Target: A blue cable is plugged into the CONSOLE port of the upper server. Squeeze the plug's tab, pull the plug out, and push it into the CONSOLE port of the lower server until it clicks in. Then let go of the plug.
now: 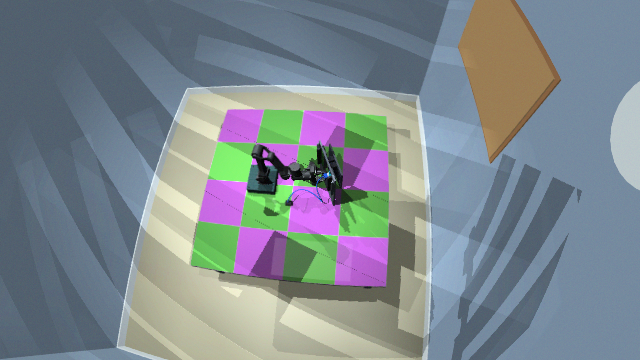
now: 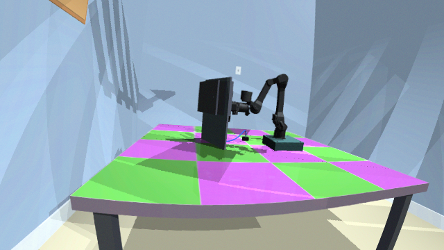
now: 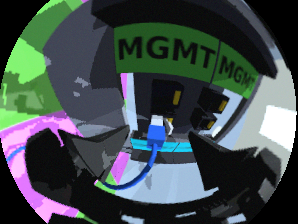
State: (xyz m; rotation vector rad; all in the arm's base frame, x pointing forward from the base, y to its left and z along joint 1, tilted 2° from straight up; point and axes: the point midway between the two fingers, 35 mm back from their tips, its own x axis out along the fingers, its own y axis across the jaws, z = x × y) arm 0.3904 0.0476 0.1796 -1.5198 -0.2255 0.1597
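My gripper tip is now 1 cm to the right of the blue plug and 1 cm short of it. The rest, counted from my gripper tip: small black block 22 cm behind, 21 cm below, 16 cm to the right.
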